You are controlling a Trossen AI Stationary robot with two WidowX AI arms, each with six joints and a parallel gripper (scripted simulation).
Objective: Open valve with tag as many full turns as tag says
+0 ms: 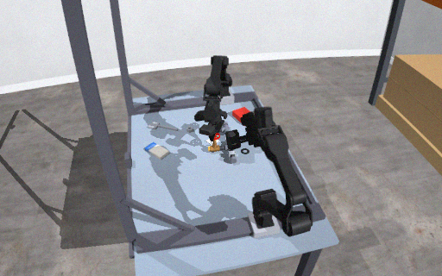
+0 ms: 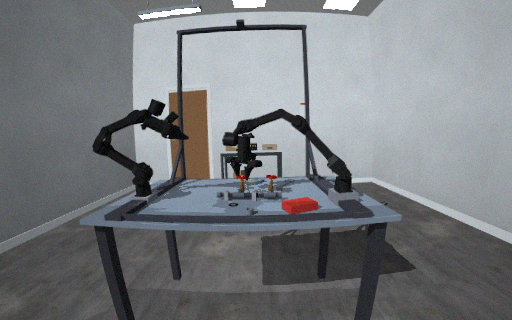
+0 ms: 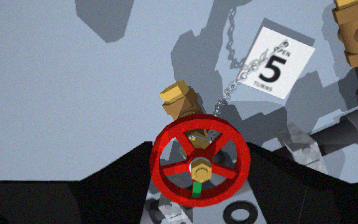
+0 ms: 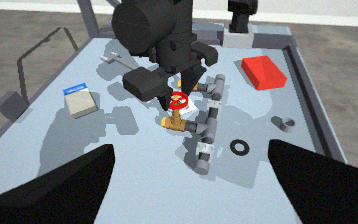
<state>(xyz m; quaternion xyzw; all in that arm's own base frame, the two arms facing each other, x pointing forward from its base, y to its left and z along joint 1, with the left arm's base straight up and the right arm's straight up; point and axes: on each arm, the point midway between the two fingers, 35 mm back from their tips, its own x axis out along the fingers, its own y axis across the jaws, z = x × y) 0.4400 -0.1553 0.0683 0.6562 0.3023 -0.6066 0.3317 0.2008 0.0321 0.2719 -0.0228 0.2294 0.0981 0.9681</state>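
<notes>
The white tag lies 110 mm below my left hand and 80 mm to the left of it. Also, from my left hand: small grey fitting (250 mm ahead, 110 mm below, 50 mm to the left); blue-and-beige box (280 mm behind, 110 mm below, 40 mm to the left); black ring (150 mm ahead, 110 mm below, 30 mm to the right).
</notes>
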